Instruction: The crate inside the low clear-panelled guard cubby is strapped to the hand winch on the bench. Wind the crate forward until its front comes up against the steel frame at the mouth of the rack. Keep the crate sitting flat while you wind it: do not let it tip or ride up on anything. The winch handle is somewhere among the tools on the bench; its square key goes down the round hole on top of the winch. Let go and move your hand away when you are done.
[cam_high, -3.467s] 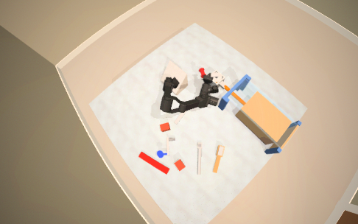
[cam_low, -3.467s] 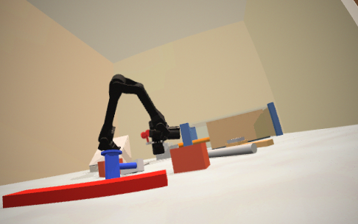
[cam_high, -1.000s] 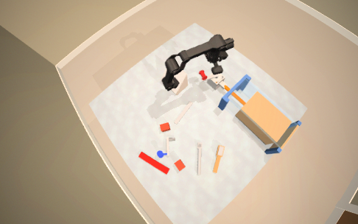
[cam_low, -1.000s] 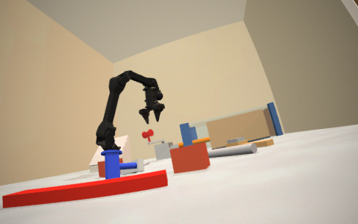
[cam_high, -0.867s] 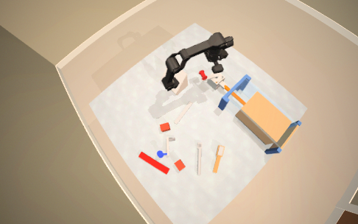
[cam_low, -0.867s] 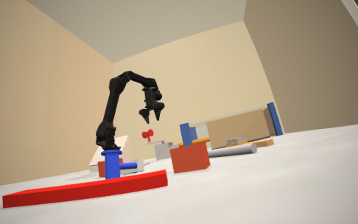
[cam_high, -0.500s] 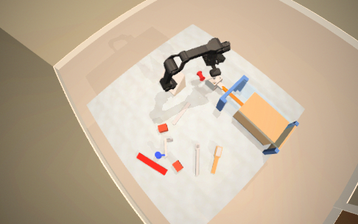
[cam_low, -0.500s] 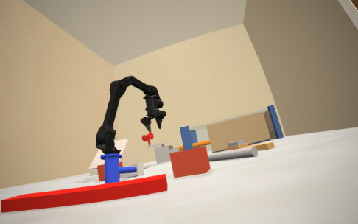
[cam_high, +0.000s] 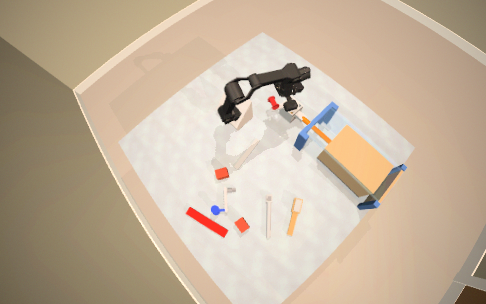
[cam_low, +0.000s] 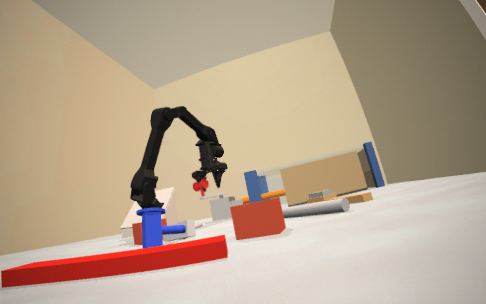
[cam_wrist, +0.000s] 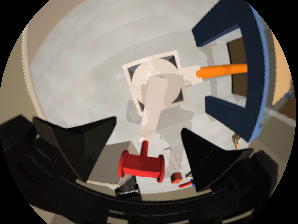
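Right now the winch handle is 10 mm to the right of my gripper tip and 20 mm below it. The rest, counted from my gripper tip: grey winch 10 mm ahead, 40 mm to the left, 100 mm below; then red knob 20 mm behind, 50 mm to the right, 10 mm above; then blue frame post 180 mm ahead, 60 mm to the left, 30 mm below.
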